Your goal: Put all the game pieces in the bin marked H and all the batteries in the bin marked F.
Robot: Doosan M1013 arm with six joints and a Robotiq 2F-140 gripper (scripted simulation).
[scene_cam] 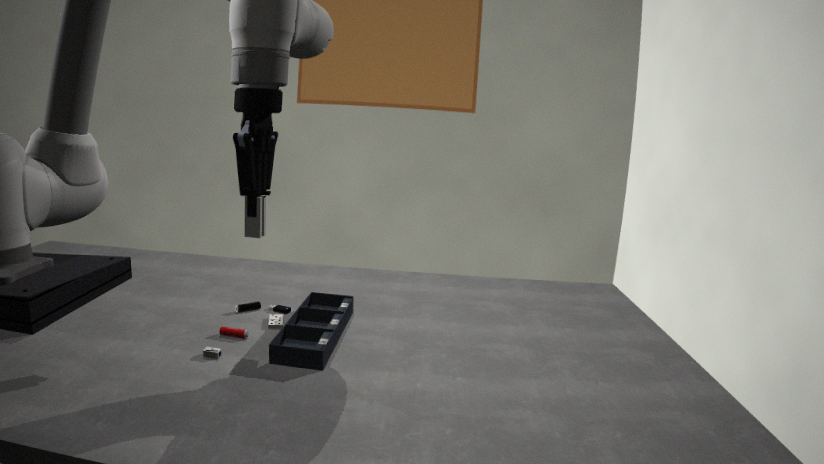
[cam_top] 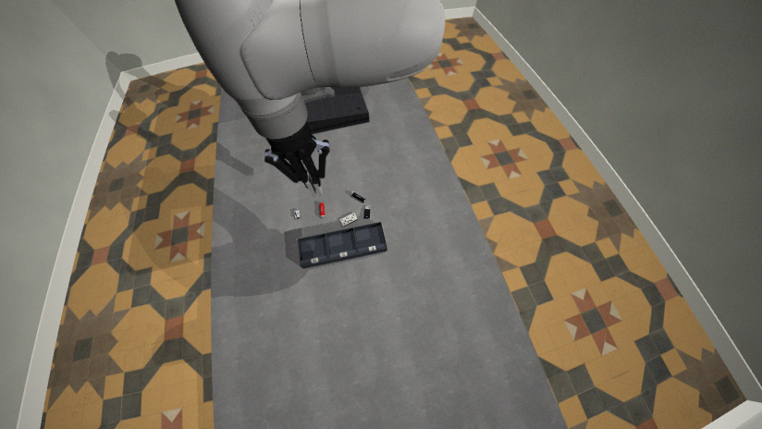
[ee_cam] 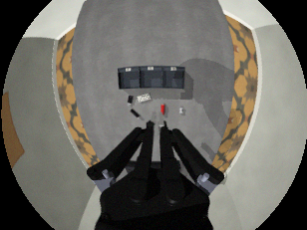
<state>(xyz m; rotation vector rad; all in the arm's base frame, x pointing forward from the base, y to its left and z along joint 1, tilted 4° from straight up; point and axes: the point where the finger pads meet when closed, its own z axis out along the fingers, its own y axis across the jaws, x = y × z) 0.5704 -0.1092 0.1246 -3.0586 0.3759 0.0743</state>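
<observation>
Right now my hand is 190 mm above the black three-compartment bin and 100 mm short of it. The rest, counted from my hand: white domino 200 mm below, 50 mm to the left, 30 mm ahead; then silver-grey thing 200 mm below, 90 mm to the right, 50 mm behind; then red battery 200 mm below, 40 mm behind, 20 mm to the right.
</observation>
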